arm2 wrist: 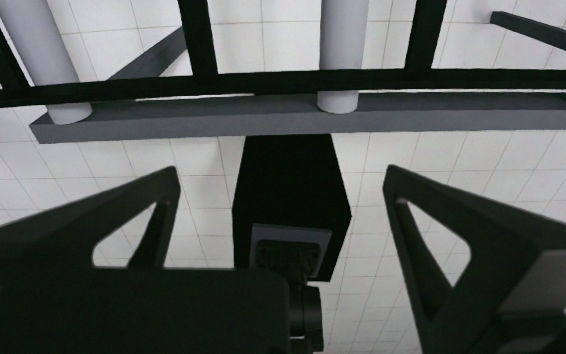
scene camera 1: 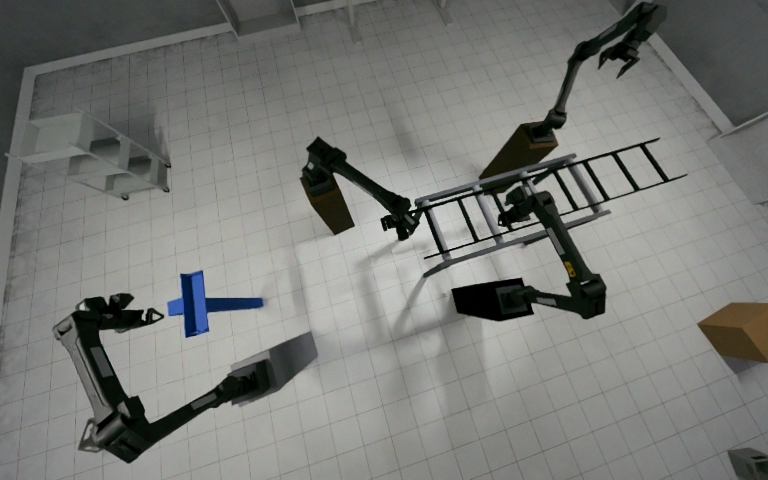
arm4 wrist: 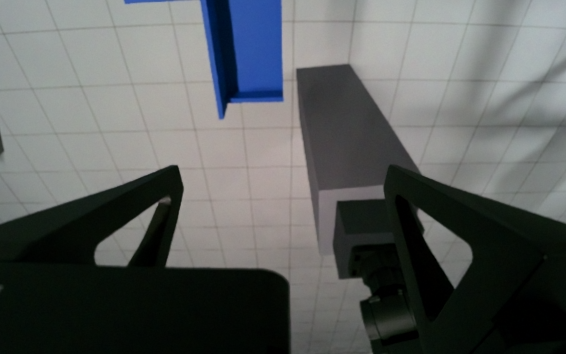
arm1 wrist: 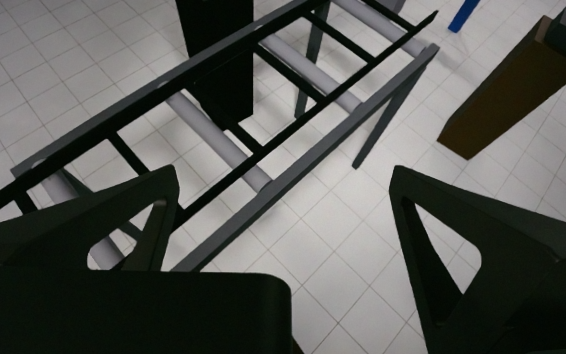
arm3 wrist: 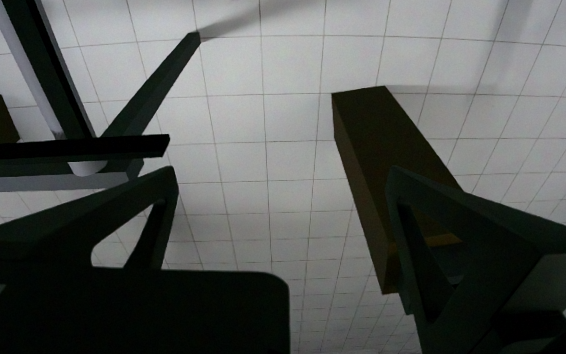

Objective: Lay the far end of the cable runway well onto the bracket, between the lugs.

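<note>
The black ladder-like cable runway (arm1 wrist: 291,126) (arm2 wrist: 300,84) (arm3 wrist: 125,146) (scene camera 1: 655,163) lies on the grey roller stand (arm1 wrist: 320,150) (arm2 wrist: 200,120) (arm3 wrist: 60,182) (scene camera 1: 447,193). The blue bracket (arm1 wrist: 465,15) (arm4 wrist: 257,50) (scene camera 1: 194,302) stands apart from it, at the left in the scene view. Arm1's gripper (arm1 wrist: 284,170) is open beside the stand. Arm2's gripper (arm2 wrist: 282,170) is open, the runway's rail crossing beyond its fingertips. Arm3's gripper (arm3 wrist: 281,170) is open and empty, a runway end beyond its left finger. Arm4's gripper (arm4 wrist: 281,170) is open and empty, the bracket beyond it.
In the scene view, brown pedestals (scene camera 1: 334,209) (scene camera 1: 512,158), a black pedestal (scene camera 1: 481,297) and a grey pedestal (scene camera 1: 294,359) carry the arms. A white shelf cart (scene camera 1: 121,141) stands at the upper left. A cardboard box (scene camera 1: 736,331) stands at the right edge.
</note>
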